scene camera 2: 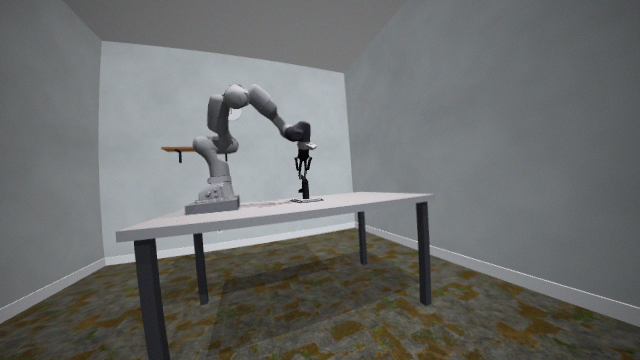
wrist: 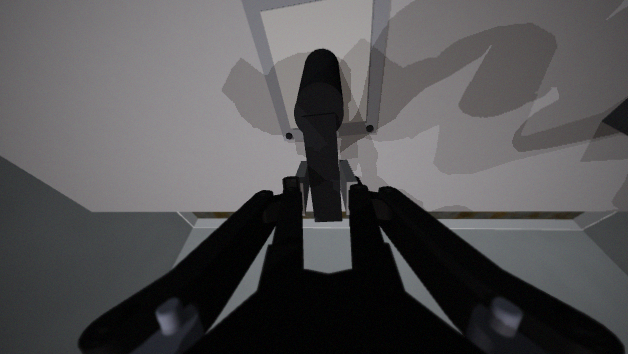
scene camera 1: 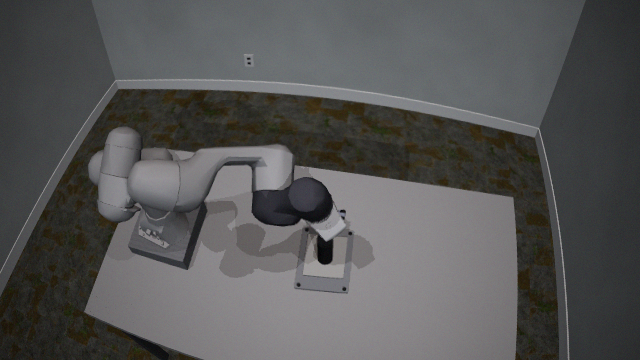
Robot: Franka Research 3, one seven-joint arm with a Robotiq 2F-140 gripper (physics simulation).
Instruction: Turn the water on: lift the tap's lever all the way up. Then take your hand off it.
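The black tap stands upright on a framed base plate. Its flat dark lever runs from the tap's top toward my gripper in the wrist view and passes between the fingertips. In scene camera 2 the lever is small and its exact tilt is hard to tell. My gripper points down from above and is shut on the lever, with one finger on each side. In scene camera 1 the arm's wrist hides the fingers and the lever.
The tap's plate lies on a white table. The arm's base stands at the table's left part. A wooden shelf hangs on the wall behind the arm in scene camera 2.
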